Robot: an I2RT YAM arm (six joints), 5 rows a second.
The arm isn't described. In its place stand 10 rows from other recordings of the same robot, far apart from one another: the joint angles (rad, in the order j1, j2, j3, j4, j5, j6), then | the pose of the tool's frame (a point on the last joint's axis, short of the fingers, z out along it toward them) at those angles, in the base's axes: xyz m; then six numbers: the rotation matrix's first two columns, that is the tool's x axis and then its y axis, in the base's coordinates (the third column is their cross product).
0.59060, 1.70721, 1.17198, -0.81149, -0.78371, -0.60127 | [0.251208, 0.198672, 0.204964, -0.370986, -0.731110, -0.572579, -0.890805, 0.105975, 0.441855]
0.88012, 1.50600, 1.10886, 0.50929, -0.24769, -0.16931 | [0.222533, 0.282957, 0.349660, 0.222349, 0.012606, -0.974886, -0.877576, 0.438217, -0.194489]
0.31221, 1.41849, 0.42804, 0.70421, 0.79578, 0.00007 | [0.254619, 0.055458, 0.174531, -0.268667, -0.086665, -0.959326, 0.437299, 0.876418, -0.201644]
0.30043, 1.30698, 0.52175, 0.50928, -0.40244, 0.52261 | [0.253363, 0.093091, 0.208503, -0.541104, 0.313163, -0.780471, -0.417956, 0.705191, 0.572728]
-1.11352, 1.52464, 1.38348, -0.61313, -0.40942, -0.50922 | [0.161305, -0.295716, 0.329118, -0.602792, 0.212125, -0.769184, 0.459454, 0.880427, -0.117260]
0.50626, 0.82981, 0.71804, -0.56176, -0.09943, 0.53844 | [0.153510, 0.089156, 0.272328, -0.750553, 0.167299, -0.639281, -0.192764, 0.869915, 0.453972]
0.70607, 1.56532, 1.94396, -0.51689, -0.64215, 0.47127 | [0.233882, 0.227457, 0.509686, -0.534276, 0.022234, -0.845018, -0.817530, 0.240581, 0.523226]
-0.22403, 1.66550, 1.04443, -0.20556, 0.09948, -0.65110 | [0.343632, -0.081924, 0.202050, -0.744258, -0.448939, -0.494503, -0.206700, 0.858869, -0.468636]
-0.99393, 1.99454, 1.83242, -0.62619, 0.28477, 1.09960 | [0.240474, -0.387901, 0.297113, 0.637437, 0.588297, -0.497576, 0.758837, -0.367379, 0.537772]
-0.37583, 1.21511, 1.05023, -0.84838, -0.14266, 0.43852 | [0.222677, -0.082424, 0.287256, -0.590096, 0.684666, -0.427809, 0.600737, 0.726386, 0.333885]
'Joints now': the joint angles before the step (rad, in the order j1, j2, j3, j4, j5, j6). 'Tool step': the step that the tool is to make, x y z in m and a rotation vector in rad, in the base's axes. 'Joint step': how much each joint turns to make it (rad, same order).
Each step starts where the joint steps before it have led.
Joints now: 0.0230, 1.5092, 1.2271, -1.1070, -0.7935, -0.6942
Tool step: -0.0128, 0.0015, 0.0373, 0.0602, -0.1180, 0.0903
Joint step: 0.0000, -0.0558, 0.0872, -0.1080, -0.0743, -0.1143
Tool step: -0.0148, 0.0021, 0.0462, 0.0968, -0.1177, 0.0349
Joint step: 0.0012, -0.0611, 0.1128, -0.0633, -0.0995, -0.0119
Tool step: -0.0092, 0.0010, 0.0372, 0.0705, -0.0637, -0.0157
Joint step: 0.0005, -0.0308, 0.1065, -0.0081, -0.0576, 0.0759
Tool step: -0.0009, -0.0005, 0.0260, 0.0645, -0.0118, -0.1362
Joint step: -0.0003, -0.0500, 0.0234, 0.1801, 0.0215, 0.2823
